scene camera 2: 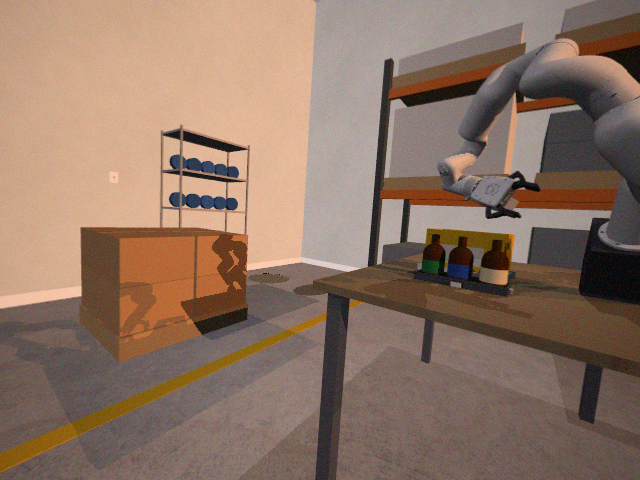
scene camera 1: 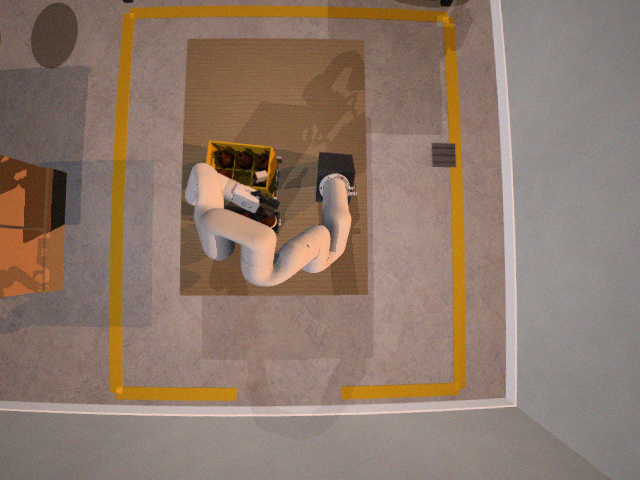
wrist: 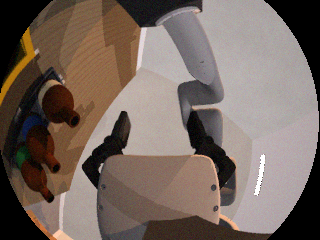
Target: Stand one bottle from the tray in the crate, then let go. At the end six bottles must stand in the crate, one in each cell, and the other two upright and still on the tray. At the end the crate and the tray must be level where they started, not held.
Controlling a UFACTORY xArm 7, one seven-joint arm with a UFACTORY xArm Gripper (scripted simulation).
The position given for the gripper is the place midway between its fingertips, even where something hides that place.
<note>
In view: the gripper (scene camera 2: 529,202), a dark tray (scene camera 2: 474,284) and a yellow crate (scene camera 2: 479,243).
The dark tray shows as well in the wrist view (wrist: 33,106). The gripper is seen too in scene camera 1 (scene camera 1: 275,210) and in the wrist view (wrist: 158,118).
</note>
